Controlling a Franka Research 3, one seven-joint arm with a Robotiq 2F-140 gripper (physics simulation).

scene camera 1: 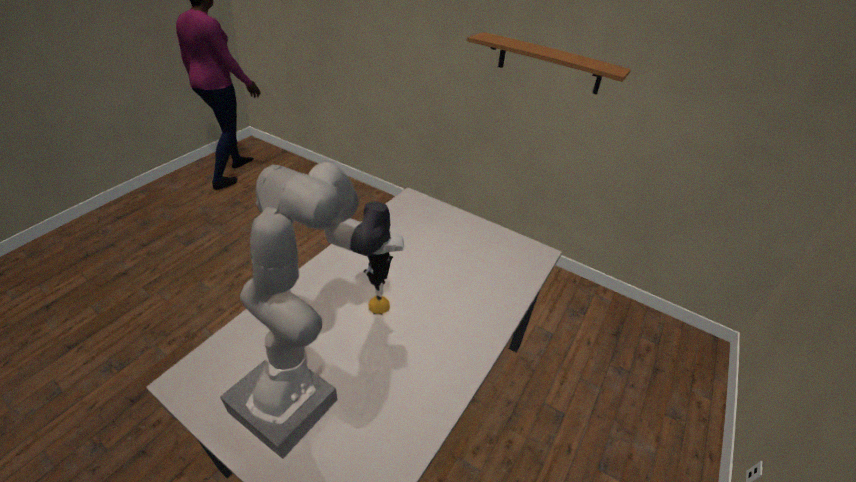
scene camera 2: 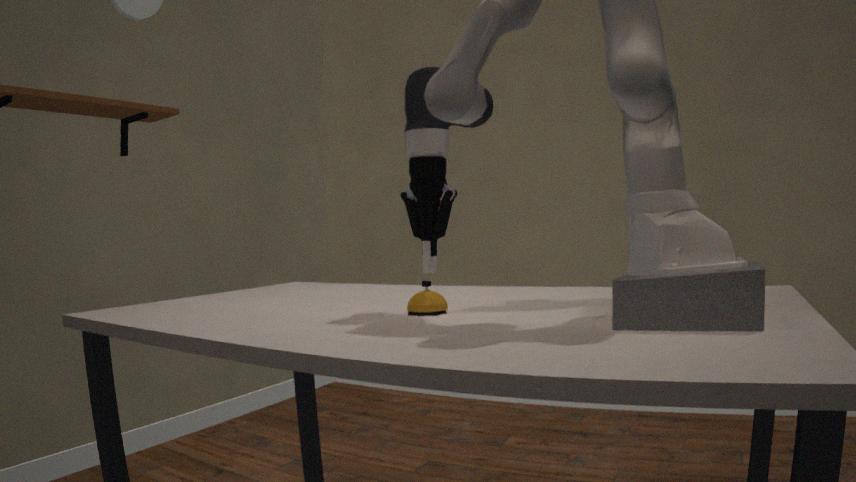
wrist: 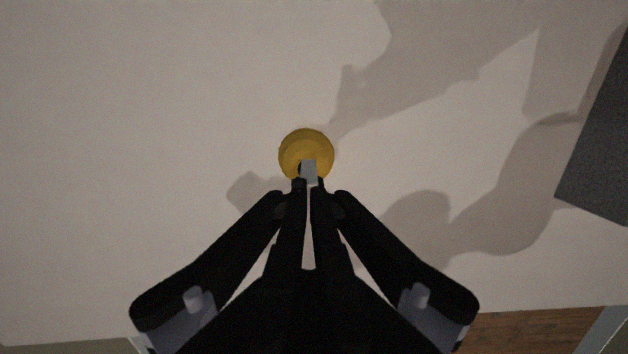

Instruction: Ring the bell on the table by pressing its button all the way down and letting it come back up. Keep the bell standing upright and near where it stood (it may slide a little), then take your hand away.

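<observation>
A yellow dome bell (scene camera 1: 378,305) (scene camera 2: 427,302) (wrist: 306,142) stands upright on the white table (scene camera 1: 473,257) (scene camera 2: 239,311) (wrist: 125,100). Its black button (scene camera 2: 426,283) is up on a short stem above the dome. In the wrist view the button is mostly hidden behind the fingertips, with a dark sliver at their left edge. My gripper (scene camera 1: 379,292) (scene camera 2: 428,266) (wrist: 308,170) is shut and empty and points straight down. Its fingertips are right above the button, with a small gap between them in the scene camera 2 view.
The arm's grey base block (scene camera 1: 281,440) (scene camera 2: 688,301) (wrist: 597,150) stands on the table. A wooden shelf (scene camera 1: 548,55) (scene camera 2: 89,102) is on the wall. A person in a magenta top (scene camera 1: 204,50) stands on the floor beyond the table.
</observation>
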